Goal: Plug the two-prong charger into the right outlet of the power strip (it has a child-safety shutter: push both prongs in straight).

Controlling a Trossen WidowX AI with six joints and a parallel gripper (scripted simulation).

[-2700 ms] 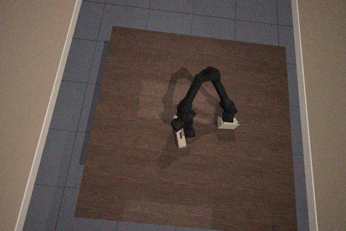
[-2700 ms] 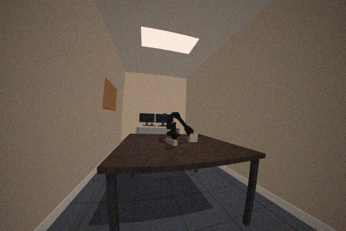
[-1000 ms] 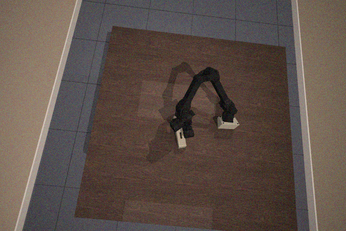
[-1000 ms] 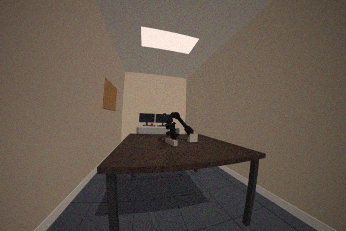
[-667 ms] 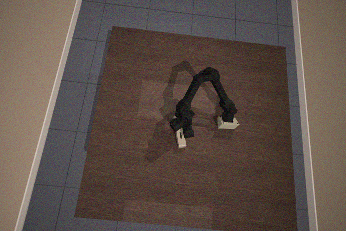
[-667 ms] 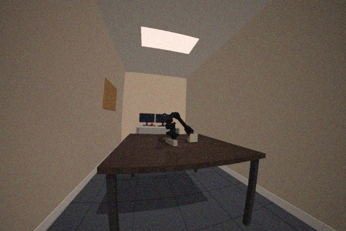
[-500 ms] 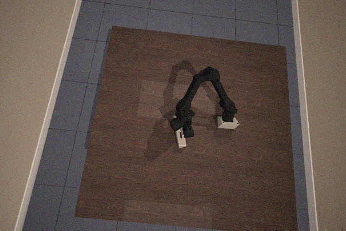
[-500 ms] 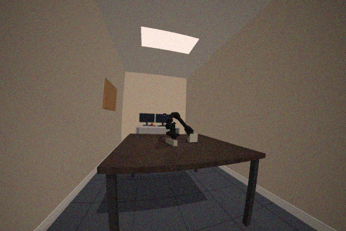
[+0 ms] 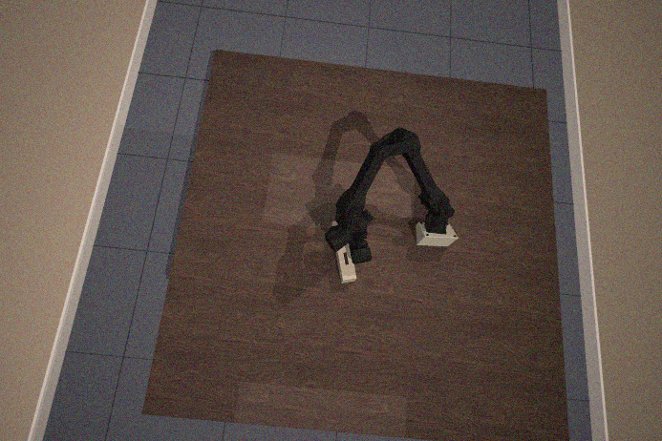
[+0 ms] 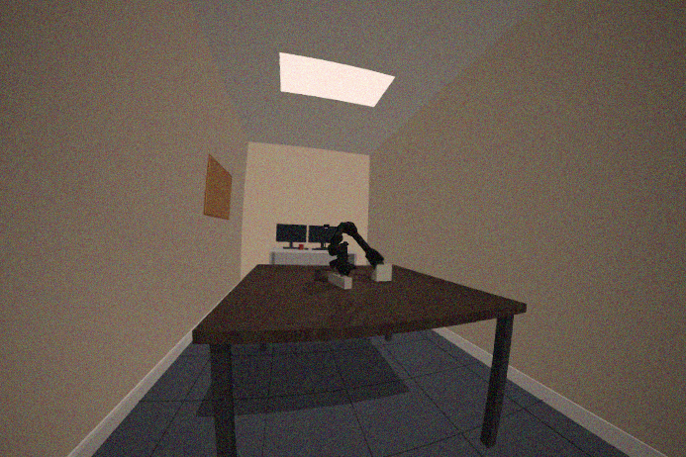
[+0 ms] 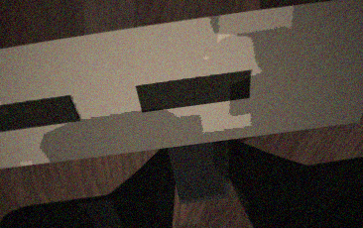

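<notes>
Now: the black two-prong charger 2 cm ahead of my gripper tip, 1 cm to the left of it and 1 cm above it.
</notes>
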